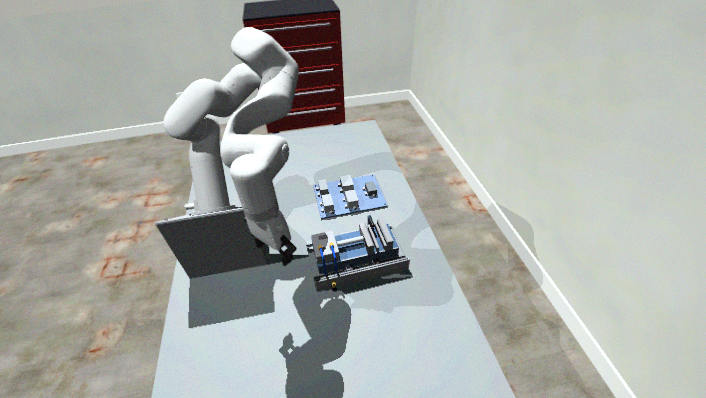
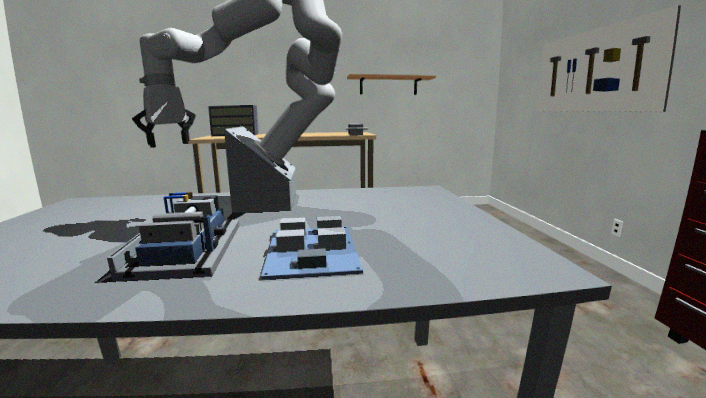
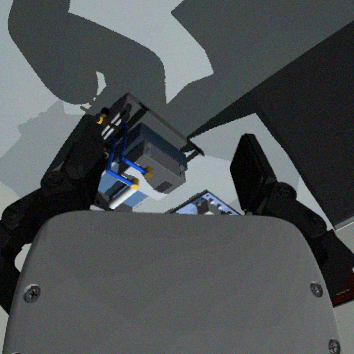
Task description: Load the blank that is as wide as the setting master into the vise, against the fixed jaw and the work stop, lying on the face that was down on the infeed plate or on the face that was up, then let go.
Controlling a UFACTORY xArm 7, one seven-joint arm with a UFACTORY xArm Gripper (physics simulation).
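Frame: origin at the arm's base, x right, y ahead, z up, level; centimetres.
Where they show: gripper, fingertip midpoint: (image 1: 275, 253) (image 2: 169, 145) (image 3: 170, 145); arm's base, link origin: (image 1: 214, 211) (image 2: 268, 153).
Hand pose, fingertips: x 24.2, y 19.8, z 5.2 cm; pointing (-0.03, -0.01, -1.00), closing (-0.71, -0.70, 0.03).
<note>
Things, the pixels of their top centre, and the offset from my fingertips. "pt": a spot on its surface instead. Level surfaces: height alone.
- vise, top centre: (image 3: 115, 206) (image 2: 181, 207) (image 1: 355, 237) dx -11.9, dy +22.4, dz -12.4 cm
- blue infeed plate, surface spot: (image 2: 280, 269) (image 1: 379, 200) pt dx -35.8, dy +35.6, dz -21.5 cm
- darker block, top centre: (image 2: 311, 252) (image 1: 371, 186) dx -41.8, dy +33.6, dz -19.0 cm
- long grey rail, top centre: (image 1: 363, 269) dx -3.0, dy +23.3, dz -17.3 cm
- table, surface height: dz -22.3 cm
My gripper (image 1: 286, 250) (image 2: 169, 143) (image 3: 170, 145) is open and empty, pointing down high above the table, beside the vise's yellow-fitted end. The vise (image 1: 350, 254) (image 2: 167, 253) (image 3: 160, 167) has a blue base and grey jaw plates; no block can be made out between them. Which upright is the work stop is unclear. The blue infeed plate (image 1: 372, 201) (image 2: 280, 269) carries four pale grey blocks in two rows, among them one block (image 1: 327, 202) (image 2: 290, 240), and a darker block (image 1: 370, 188) (image 2: 312, 258) set apart. Which is the setting master, and which blank matches its width, cannot be told.
Blue hoses (image 1: 323, 260) (image 3: 115, 155) rise at one vise end. A long grey rail (image 1: 370, 274) runs beside the vise. The arm's dark pedestal (image 1: 215, 245) (image 2: 257, 182) stands on the table (image 1: 225, 360) (image 2: 425, 285). A red drawer cabinet (image 1: 320, 60) (image 2: 682, 280) stands beyond the table.
</note>
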